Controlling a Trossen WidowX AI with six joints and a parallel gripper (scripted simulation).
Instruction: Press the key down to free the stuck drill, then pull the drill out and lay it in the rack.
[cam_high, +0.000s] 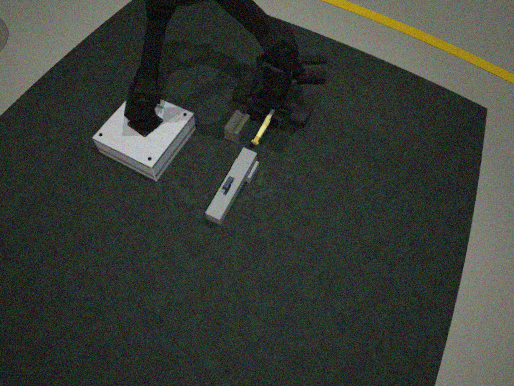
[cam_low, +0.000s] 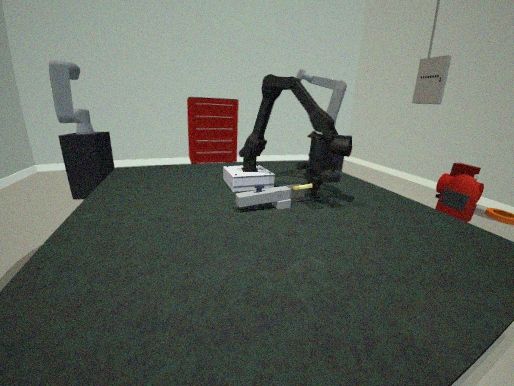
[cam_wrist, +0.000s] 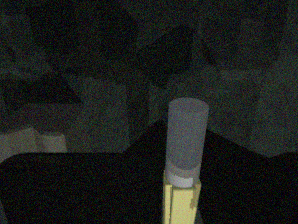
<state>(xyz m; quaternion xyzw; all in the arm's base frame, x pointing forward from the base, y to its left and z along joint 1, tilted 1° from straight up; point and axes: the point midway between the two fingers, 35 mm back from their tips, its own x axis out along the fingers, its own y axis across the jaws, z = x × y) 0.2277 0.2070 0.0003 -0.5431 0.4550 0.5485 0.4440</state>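
Right now my gripper tip is 7 cm past the rack, 5 cm to the left of it and 1 cm above it. From my gripper tip the other things lie so: grey housing 20 cm to the right, 4 cm ahead; key 22 cm to the right, 4 cm ahead, 2 cm above; drill 4 cm to the right, 3 cm above, 1 cm ahead.
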